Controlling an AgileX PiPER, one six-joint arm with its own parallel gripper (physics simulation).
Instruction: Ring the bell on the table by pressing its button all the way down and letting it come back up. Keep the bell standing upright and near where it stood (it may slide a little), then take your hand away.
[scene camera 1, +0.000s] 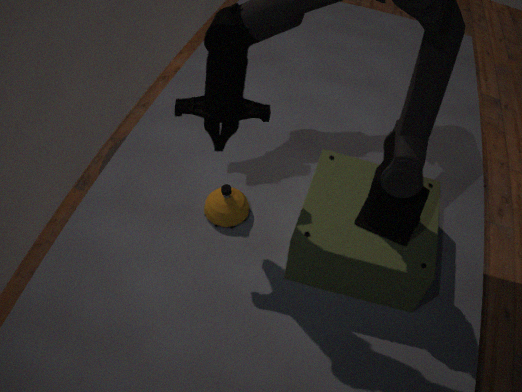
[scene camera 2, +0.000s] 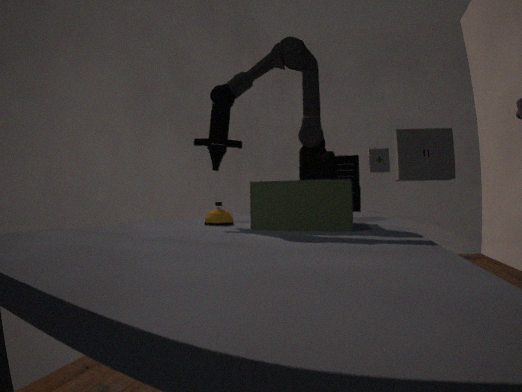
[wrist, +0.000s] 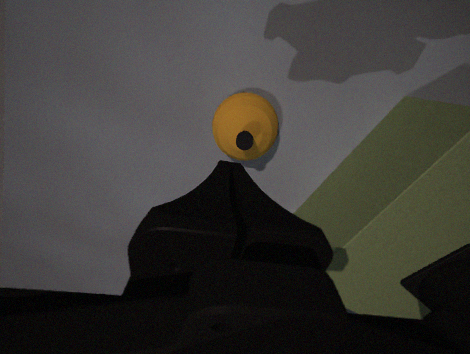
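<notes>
A yellow dome-shaped bell stands upright on the grey table. Its black button stands up at the top, with a bit of stem showing under it in the second scene view. My gripper points down with its fingertips together, shut and empty. It hangs well above the bell, apart from the button. In the wrist view the fingertips show just below the bell's edge.
A green block carries the arm's base, to the right of the bell in the scene views. Shadows of the arm lie on the table. Grey cabinets hang on the wall behind.
</notes>
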